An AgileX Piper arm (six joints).
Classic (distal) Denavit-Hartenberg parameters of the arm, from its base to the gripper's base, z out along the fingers. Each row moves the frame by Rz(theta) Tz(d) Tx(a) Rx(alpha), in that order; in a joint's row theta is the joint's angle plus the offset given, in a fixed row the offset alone. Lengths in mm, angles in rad.
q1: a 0  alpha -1.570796  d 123  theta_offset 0
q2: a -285.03  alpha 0  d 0  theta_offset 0.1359
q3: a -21.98  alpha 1.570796  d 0  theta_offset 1.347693
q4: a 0  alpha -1.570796  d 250.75  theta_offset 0
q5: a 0  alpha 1.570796  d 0  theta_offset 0
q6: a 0  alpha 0  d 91  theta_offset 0
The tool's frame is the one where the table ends.
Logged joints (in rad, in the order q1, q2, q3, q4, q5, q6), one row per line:
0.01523, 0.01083, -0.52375, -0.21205, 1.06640, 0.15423
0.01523, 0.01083, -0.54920, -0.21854, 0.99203, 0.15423
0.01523, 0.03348, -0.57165, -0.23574, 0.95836, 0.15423
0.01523, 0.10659, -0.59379, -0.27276, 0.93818, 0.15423
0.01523, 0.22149, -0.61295, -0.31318, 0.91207, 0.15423
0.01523, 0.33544, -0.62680, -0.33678, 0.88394, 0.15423
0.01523, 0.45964, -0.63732, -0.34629, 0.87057, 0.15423
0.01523, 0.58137, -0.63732, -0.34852, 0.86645, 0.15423
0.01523, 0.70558, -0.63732, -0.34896, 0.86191, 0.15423
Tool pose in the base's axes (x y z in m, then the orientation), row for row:
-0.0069, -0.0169, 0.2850, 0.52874, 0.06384, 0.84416, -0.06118
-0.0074, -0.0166, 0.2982, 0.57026, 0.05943, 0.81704, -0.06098
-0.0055, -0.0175, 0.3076, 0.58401, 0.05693, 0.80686, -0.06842
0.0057, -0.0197, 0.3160, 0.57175, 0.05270, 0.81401, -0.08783
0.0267, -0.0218, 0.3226, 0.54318, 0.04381, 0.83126, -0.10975
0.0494, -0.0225, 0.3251, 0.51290, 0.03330, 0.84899, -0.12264
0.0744, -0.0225, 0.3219, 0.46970, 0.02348, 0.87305, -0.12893
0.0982, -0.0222, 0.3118, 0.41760, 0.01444, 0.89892, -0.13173
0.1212, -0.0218, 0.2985, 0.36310, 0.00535, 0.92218, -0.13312
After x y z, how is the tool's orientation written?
As a quaternion, w x y z.
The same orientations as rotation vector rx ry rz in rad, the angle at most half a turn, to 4 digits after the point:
0.1525, 2.0163, -0.1461
0.1395, 1.9176, -0.1431
0.1328, 1.8829, -0.1597
0.1236, 1.9093, -0.2060
0.1040, 1.9733, -0.2605
0.0801, 2.0417, -0.2949
0.0575, 2.1397, -0.3160
0.0362, 2.2556, -0.3305
0.0138, 2.3738, -0.3427

